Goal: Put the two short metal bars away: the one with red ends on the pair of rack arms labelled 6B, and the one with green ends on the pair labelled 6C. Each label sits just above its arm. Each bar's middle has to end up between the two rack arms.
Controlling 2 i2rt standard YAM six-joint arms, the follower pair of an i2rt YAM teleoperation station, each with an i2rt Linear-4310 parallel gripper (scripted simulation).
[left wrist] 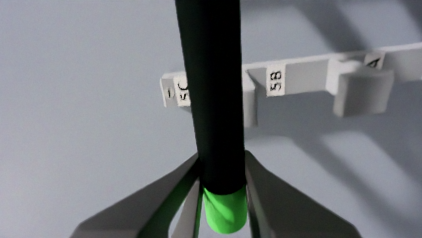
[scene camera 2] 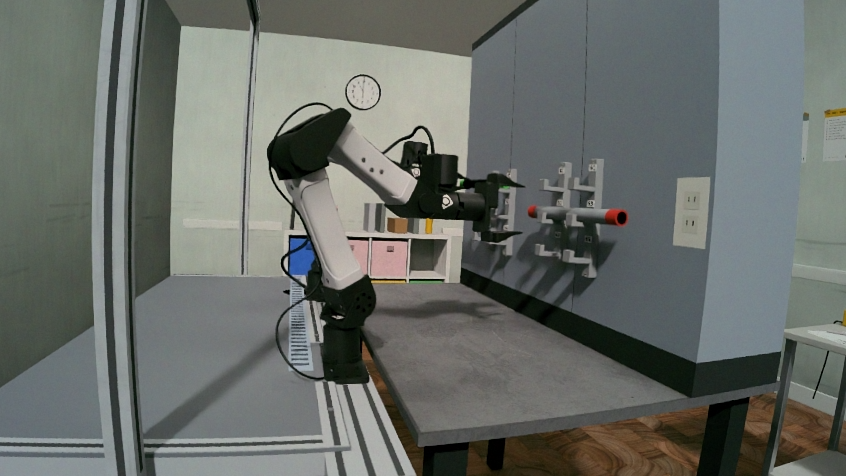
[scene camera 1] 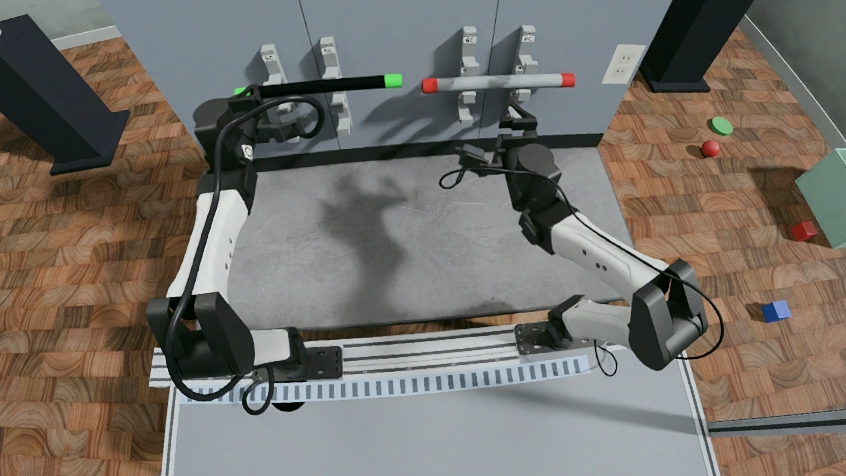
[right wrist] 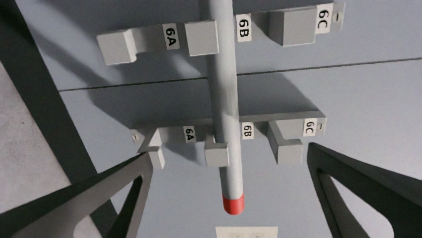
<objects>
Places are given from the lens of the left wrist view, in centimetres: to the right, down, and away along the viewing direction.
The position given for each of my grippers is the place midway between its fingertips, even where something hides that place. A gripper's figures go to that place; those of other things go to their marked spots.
my left gripper (left wrist: 223, 159): 1, 2, 12
green-ended bar (left wrist: 211, 45): 0, -3, 8
</objects>
